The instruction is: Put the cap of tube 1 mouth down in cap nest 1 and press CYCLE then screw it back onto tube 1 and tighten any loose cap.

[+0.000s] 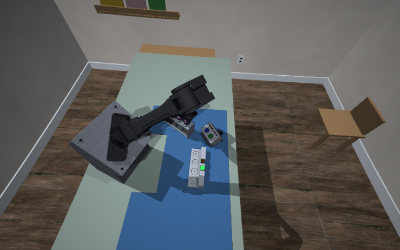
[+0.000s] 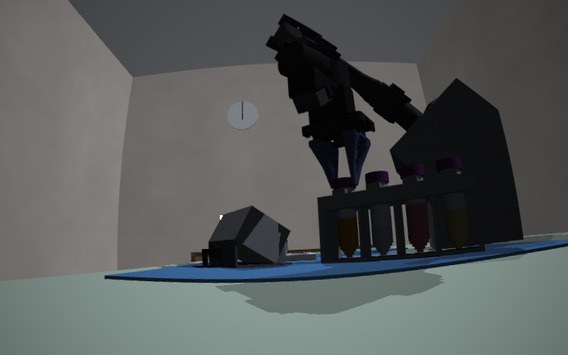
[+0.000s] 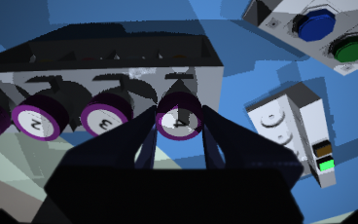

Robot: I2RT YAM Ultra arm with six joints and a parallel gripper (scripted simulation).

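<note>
Now: the green ready key 12 cm ahead of my hand, 10 cm to the right of it and 5 cm below it. Round my hand: key desk (12 cm ahead, 8 cm to the right, 6 cm below); then threaded neck of tube 1 (12 cm to the left, 10 cm behind); then blue cycle key (11 cm ahead, 5 cm to the right, 5 cm below).
</note>
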